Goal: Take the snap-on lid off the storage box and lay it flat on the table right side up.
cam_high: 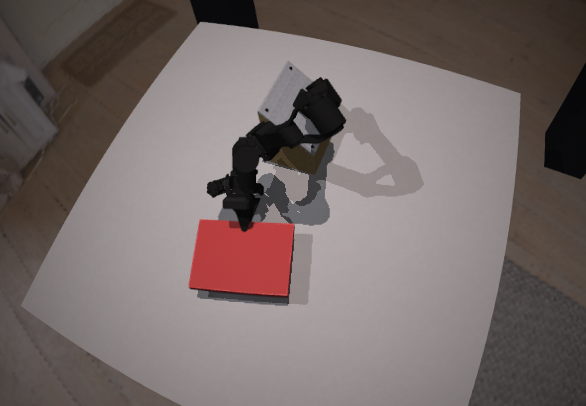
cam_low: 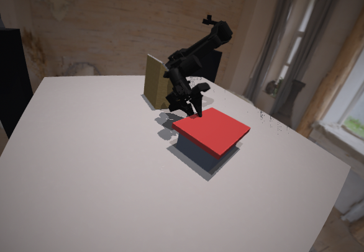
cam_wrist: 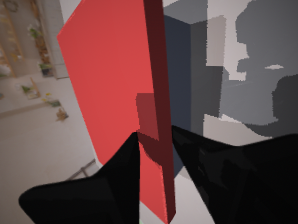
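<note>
The red lid is 70 mm ahead of my gripper tip, 20 mm to the left of it and 10 mm above it. From my gripper tip the other things lie so: grey-blue storage box: 70 mm ahead, 40 mm below, 20 mm to the left.
</note>
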